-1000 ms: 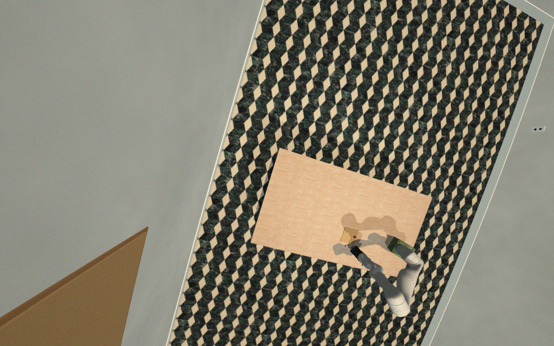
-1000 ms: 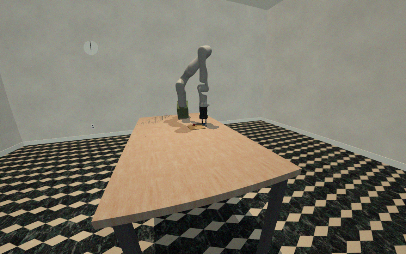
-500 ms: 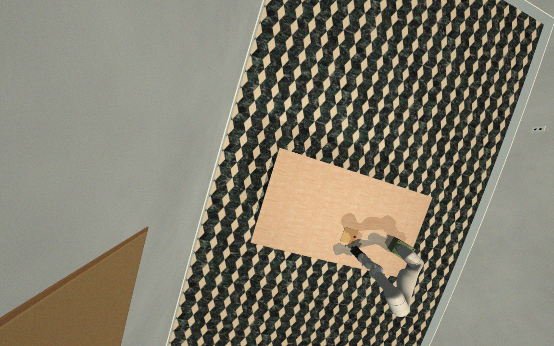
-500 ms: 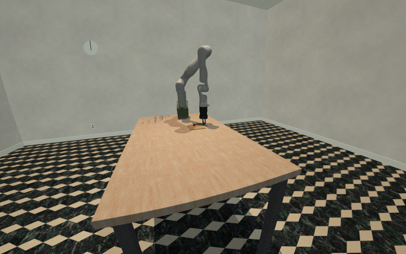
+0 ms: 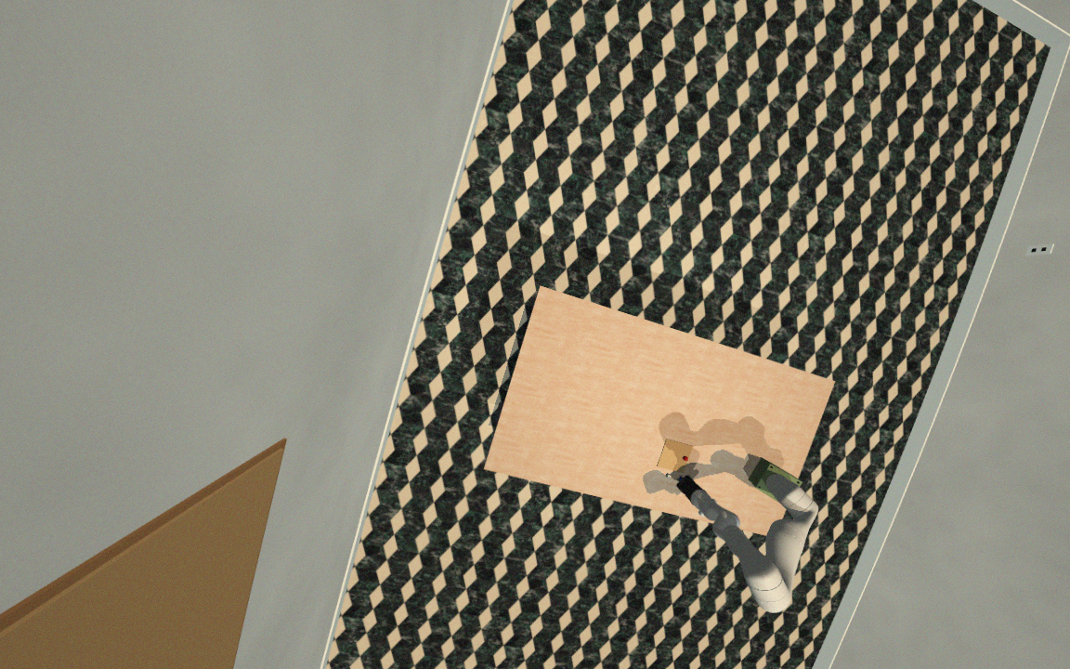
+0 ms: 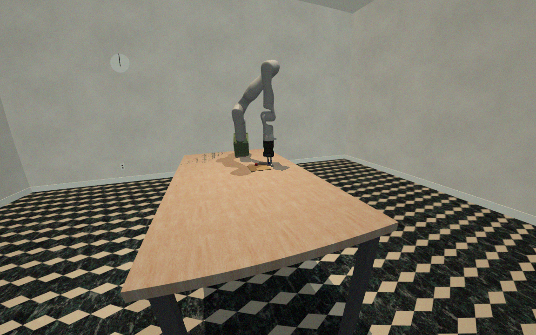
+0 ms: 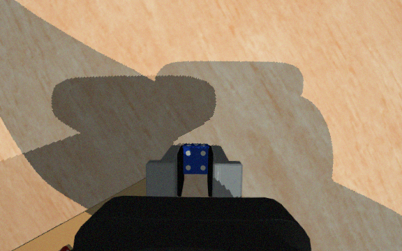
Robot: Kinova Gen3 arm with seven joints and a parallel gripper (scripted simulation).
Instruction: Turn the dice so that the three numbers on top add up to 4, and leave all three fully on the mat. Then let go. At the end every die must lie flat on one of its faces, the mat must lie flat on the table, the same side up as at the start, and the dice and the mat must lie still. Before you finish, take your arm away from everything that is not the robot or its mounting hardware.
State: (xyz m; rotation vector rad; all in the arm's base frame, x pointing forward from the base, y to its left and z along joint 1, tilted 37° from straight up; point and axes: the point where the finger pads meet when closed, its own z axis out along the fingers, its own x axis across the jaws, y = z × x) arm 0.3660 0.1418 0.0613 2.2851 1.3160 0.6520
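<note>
The blue die lies 1 cm below my hand. Round my hand: tan mat 10 cm to the right, 6 cm ahead, 2 cm below; red die 11 cm to the right, 1 cm below, 1 cm ahead; white die 6 cm ahead, 1 cm below.
</note>
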